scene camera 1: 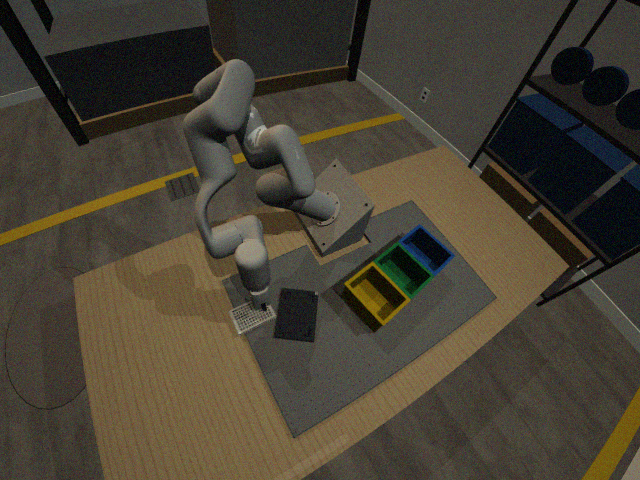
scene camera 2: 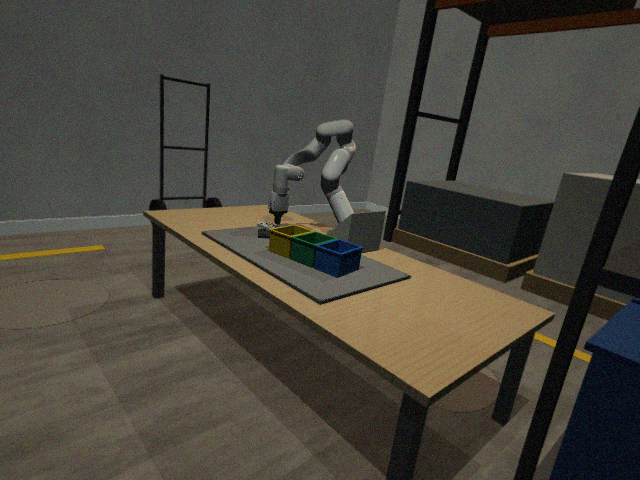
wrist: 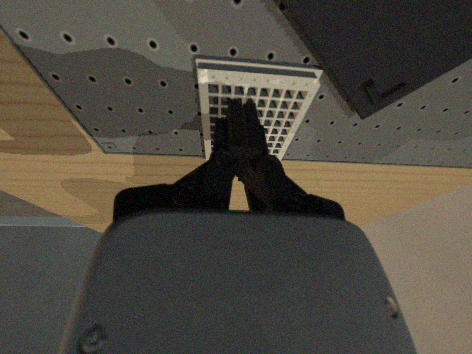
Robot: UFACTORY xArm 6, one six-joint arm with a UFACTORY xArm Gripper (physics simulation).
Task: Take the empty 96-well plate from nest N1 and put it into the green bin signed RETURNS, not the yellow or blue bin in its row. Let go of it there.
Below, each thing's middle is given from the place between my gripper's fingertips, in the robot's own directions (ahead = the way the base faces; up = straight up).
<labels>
I see the white 96-well plate [scene camera 1: 245, 318] 10 mm ahead of my hand, 40 mm to the right of it and 20 mm below it. Also, from my hand: dark nest block [scene camera 1: 297, 313] 90 mm ahead, 80 mm to the left, 30 mm below.
</labels>
